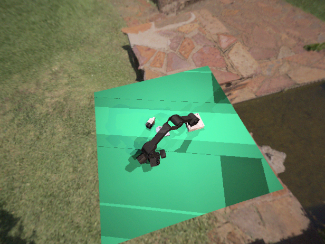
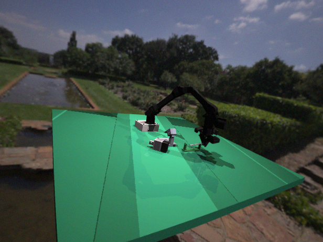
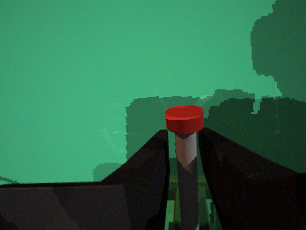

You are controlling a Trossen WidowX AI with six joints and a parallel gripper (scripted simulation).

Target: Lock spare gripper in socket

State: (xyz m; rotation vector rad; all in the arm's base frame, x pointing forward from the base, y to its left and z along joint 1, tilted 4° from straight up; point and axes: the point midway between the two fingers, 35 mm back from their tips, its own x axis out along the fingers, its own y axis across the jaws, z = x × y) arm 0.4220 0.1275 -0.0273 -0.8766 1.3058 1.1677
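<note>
The green cradle lies 2 cm behind my gripper tip and 10 cm to the right of it. Also, from my gripper tip: grey mount: 15 cm behind, 19 cm to the right, 3 cm above; then spare gripper: 11 cm behind, 32 cm to the right, 1 cm above.
</note>
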